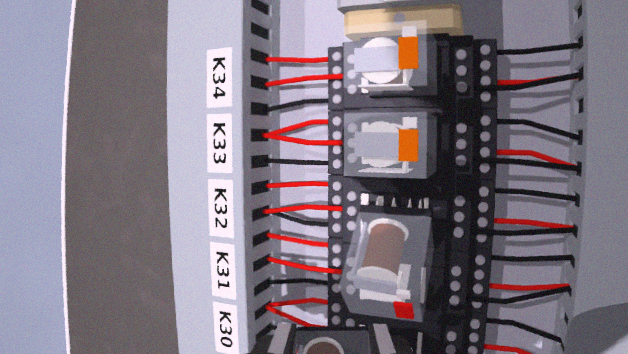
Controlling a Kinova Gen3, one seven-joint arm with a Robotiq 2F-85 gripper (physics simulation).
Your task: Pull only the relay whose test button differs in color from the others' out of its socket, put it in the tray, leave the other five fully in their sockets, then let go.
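Places are measured from the arm's base along level axes (x ahead, y left, z up), in metres.
Pixels of known places: gripper, fingertip midpoint: [332, 347].
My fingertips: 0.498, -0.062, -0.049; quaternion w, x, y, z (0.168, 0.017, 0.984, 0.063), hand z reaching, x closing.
Behind a point stands the place of what it marks, as x, y, z.
Two relays with orange test buttons sit upright in the K34 [377, 65] {0.473, -0.165, -0.039} and K33 [377, 145] {0.475, -0.139, -0.039} rows. A relay with a red test button [385, 250] {0.475, -0.103, -0.047} is tipped over across the K32 and K31 rows, its metal pins bared on the side toward K33 and its red button at the lower end. The sockets beneath it are partly hidden. My gripper [332, 341] {0.498, -0.062, -0.049} is at the bottom edge, its two fingers shut on a dark-framed relay with a brown coil [324, 347] {0.495, -0.070, -0.034}; the rest of that relay, including its button, is cut off. The tray does not show.
Red and black wires run from the sockets to the slotted duct [246, 165] {0.541, -0.134, -0.068} at left and the grey duct [602, 175] {0.400, -0.125, -0.064} at right. White labels K34 to K30 line the left duct. A beige terminal end block [370, 25] stands above K34. A grey rounded shape enters at lower right.
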